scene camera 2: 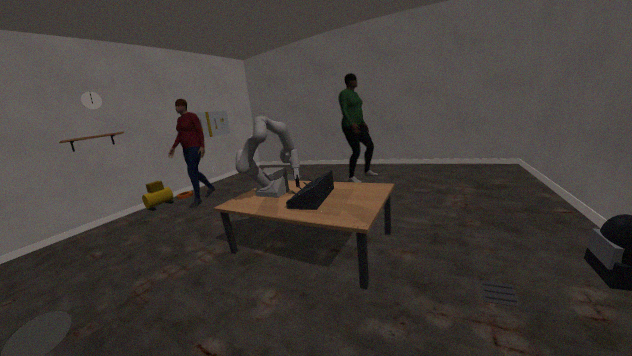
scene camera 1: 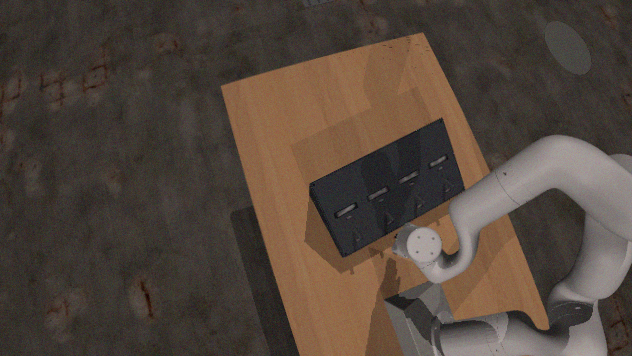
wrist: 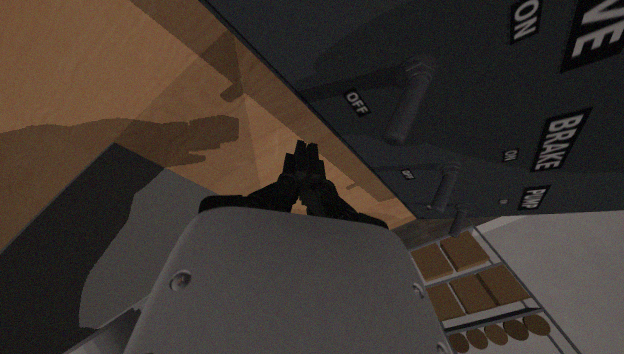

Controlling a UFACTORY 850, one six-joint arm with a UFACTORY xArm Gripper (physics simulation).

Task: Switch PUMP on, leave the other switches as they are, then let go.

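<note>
A dark sloped switch panel (scene camera 1: 372, 172) (scene camera 2: 315, 192) (wrist: 480, 95) stands on the table. The PUMP label (wrist: 534, 198) is in the wrist view, with the PUMP lever (wrist: 458, 223) (scene camera 1: 447, 187), small and dark, at the panel's far end. The BRAKE lever (wrist: 445, 187) and the DRIVE lever (wrist: 410, 107) are nearer. The levers seem to lean to the OFF side; PUMP's own setting is too small to tell. My gripper (wrist: 302, 155) (scene camera 2: 297, 183) is shut and empty. It is off the panel's lower edge, apart from the levers; the arm hides its fingertips in scene camera 1.
The wooden table (scene camera 1: 280, 125) (scene camera 2: 370, 192) carries the panel and the arm's grey base (scene camera 2: 272, 188). The forearm reaches past the PUMP end of the panel. A shelf rack with brown boxes is in the wrist view's background. Two people stand behind the table in scene camera 2.
</note>
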